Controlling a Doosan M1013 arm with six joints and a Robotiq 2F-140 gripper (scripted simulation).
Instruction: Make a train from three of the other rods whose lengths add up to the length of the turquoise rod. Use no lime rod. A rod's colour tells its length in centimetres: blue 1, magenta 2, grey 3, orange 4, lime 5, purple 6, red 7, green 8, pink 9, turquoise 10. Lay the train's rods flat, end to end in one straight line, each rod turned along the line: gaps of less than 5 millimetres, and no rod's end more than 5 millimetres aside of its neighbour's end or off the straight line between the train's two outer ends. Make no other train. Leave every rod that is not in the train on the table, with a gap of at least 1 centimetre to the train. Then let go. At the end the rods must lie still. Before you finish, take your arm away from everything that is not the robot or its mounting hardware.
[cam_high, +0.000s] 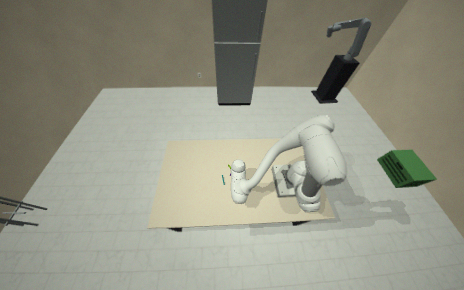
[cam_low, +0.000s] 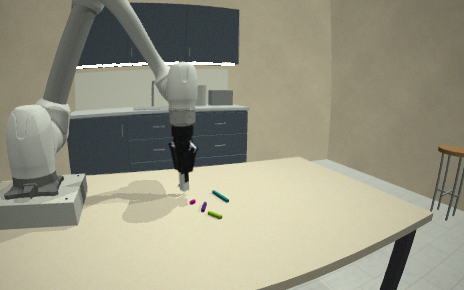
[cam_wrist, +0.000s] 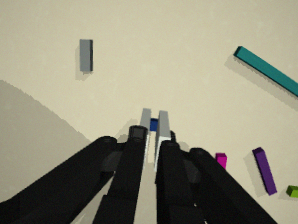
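Right now the small blue rod is 30 mm below my hand. Round my hand: turquoise rod 110 mm ahead, 80 mm to the right, 40 mm below; grey rod 90 mm to the left, 40 mm below, 20 mm ahead; magenta rod 90 mm to the right, 40 mm below.
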